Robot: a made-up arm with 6 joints.
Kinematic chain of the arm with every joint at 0, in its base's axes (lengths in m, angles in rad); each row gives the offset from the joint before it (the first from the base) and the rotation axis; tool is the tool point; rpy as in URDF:
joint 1: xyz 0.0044 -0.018 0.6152 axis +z
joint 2: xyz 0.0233 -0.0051 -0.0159 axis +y
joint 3: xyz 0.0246 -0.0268 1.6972 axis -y
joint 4: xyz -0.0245 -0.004 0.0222 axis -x
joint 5: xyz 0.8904 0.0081 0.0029 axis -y
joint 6: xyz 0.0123 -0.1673 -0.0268 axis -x
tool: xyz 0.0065 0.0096 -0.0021 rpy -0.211 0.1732 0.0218
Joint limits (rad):
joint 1: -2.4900..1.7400
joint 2: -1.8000..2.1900
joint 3: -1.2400..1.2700
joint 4: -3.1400..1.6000
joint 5: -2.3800..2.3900
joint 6: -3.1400..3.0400
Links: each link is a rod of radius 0.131 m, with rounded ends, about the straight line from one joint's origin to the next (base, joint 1, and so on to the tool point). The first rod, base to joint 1, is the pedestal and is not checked.
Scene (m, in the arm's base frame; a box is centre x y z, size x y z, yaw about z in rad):
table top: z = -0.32
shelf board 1: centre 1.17 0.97 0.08 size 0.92 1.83 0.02 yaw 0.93
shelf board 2: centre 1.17 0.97 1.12 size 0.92 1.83 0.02 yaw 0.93
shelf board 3: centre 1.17 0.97 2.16 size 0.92 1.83 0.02 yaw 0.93
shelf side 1: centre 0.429 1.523 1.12 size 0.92 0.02 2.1 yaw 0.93
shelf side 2: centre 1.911 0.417 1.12 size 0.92 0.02 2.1 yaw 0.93
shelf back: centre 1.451 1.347 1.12 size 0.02 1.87 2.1 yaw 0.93
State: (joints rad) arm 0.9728 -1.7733 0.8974 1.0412 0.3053 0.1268
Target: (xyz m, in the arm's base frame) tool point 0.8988 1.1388 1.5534
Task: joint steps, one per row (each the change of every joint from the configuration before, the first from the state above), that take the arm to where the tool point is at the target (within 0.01 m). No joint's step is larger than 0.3 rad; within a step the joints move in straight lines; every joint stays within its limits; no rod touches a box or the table.
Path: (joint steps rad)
1: 0.0252 0.2528 -0.2867 -0.0258 0.0001 0.0007
2: 0.0252 0.2529 -0.2867 -0.0258 0.0002 0.0008
3: 0.0252 0.2528 -0.2867 -0.0258 0.0001 0.0007
4: 0.0252 0.2528 -0.2867 -0.0258 0.0001 0.0007
5: 0.0252 0.2528 -0.2867 -0.0258 0.0002 0.0008
6: 0.0252 0.2529 -0.2867 -0.0258 0.0001 0.0007
7: 0.0252 0.2528 -0.2867 -0.0258 0.0002 0.0007
8: -0.0459 0.1460 0.2368 0.0152 0.0012 0.0004
9: -0.0460 0.1460 0.2369 0.0152 0.0013 0.0004
10: -0.0459 0.1460 0.2369 0.0152 0.0012 0.0004

